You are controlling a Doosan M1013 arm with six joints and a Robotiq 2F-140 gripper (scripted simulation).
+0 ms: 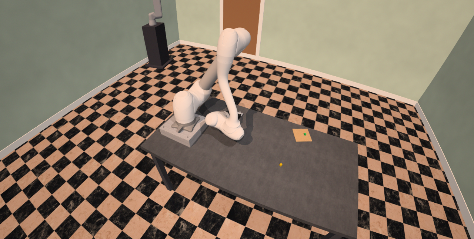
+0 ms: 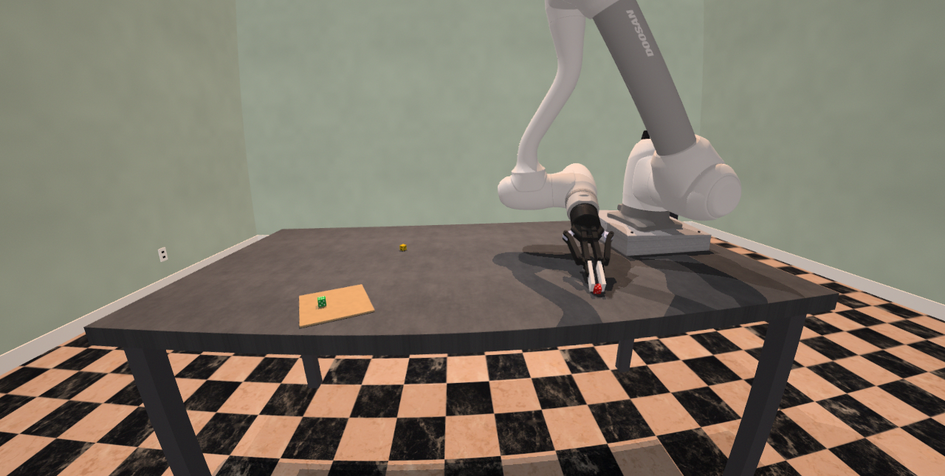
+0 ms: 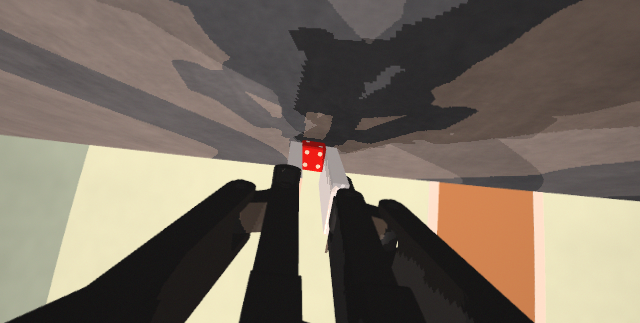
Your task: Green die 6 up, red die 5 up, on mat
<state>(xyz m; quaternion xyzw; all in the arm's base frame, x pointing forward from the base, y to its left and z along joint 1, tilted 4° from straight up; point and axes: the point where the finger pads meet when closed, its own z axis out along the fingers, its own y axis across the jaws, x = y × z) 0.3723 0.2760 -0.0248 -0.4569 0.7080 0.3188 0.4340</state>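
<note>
The red die is 20 mm to the left of my hand, 20 mm below it and 10 mm ahead of it. Round my hand: yellow die (410 mm to the right, 410 mm ahead, 20 mm below); orange mat (560 mm ahead, 70 mm to the right, 30 mm below); green die (580 mm ahead, 60 mm to the right, 20 mm below).
</note>
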